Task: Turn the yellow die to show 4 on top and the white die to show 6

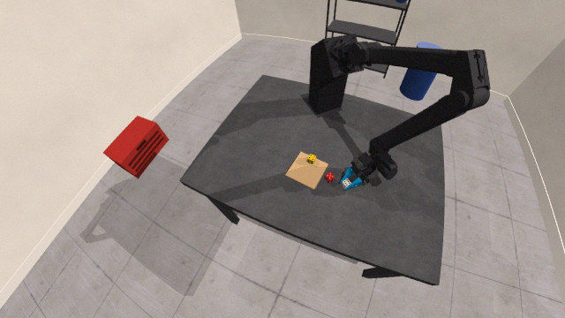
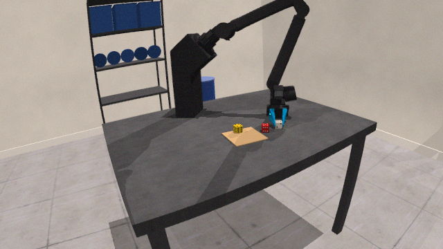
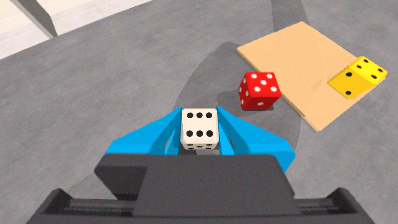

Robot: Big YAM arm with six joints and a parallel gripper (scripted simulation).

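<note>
Now: the white die 1 cm behind my hand. From my hand the other things lie so: tan mat: 3 cm ahead, 17 cm to the right, 2 cm below; red die: 1 cm ahead, 7 cm to the right; yellow die: 2 cm behind, 18 cm to the right.
</note>
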